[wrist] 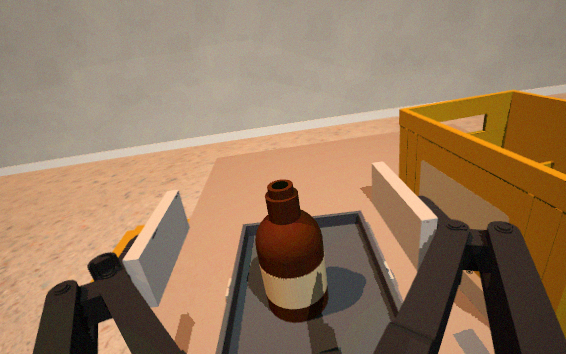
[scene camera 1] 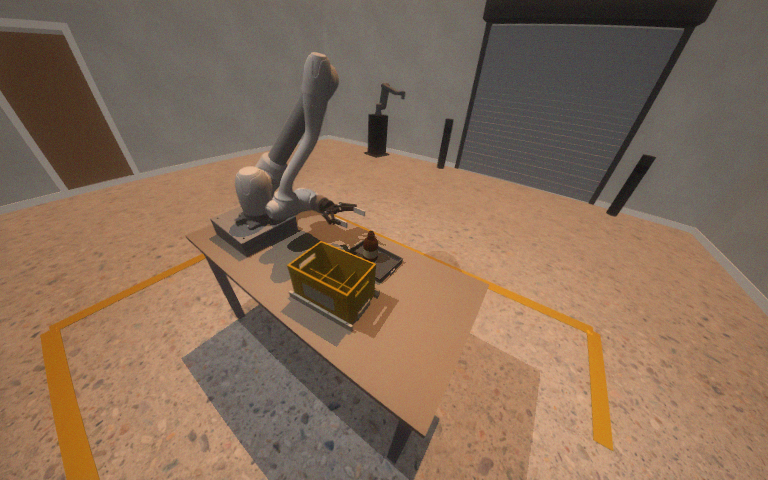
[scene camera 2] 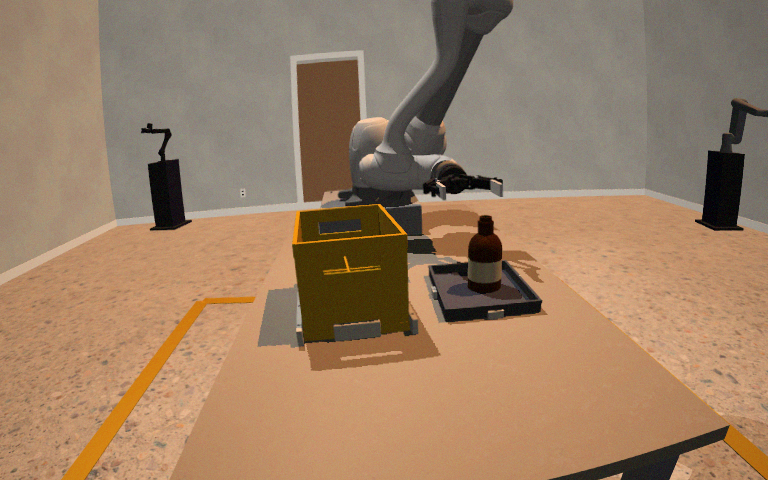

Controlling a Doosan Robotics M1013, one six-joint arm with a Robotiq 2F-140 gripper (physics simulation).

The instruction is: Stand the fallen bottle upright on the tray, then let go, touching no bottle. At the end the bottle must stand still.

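Frame: origin at the arm's base, x ahead, y left, z up, level; metres.
Where they show: gripper, fingertip midpoint: (wrist: 277,196) (scene camera 1: 356,219) (scene camera 2: 473,191); arm's base, link origin: (scene camera 1: 260,217) (scene camera 2: 376,198).
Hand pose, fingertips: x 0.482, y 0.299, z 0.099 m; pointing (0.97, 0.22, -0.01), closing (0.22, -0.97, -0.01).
Observation:
Things, the pixels of their top centre, and the offset from my fingertips. Level surfaces: height alone.
- brown bottle, top centre: (wrist: 279,185) (scene camera 2: 485,216) (scene camera 1: 371,232) dx +0.088, dy +0.020, dz -0.036 m
- dark tray, top centre: (wrist: 306,272) (scene camera 2: 480,281) (scene camera 1: 371,257) dx +0.109, dy +0.010, dz -0.171 m
- yellow crate, top centre: (wrist: 539,121) (scene camera 2: 343,220) (scene camera 1: 332,264) dx +0.181, dy -0.256, dz -0.021 m
- table, surface height: dz -0.196 m
A brown bottle (scene camera 1: 370,246) (scene camera 2: 484,254) (wrist: 291,250) with a cream label stands upright inside the dark tray (scene camera 1: 390,275) (scene camera 2: 475,310) (wrist: 367,235). It stands apart from the tray's walls. My gripper (scene camera 1: 350,218) (scene camera 2: 471,188) (wrist: 277,196) is wide open with nothing between its fingers. It hangs above and behind the bottle, on the robot base's side, and does not touch it. In the wrist view the bottle shows beyond and between the two pale finger pads. Part of the tray's near end is out of the wrist view.
A yellow crate (scene camera 1: 331,285) (scene camera 2: 353,288) (wrist: 480,200) with inner dividers stands beside the tray on the table (scene camera 1: 430,339) (scene camera 2: 396,418), held by low pale brackets at its foot. The robot's base (scene camera 1: 246,234) stands at the table's far end.

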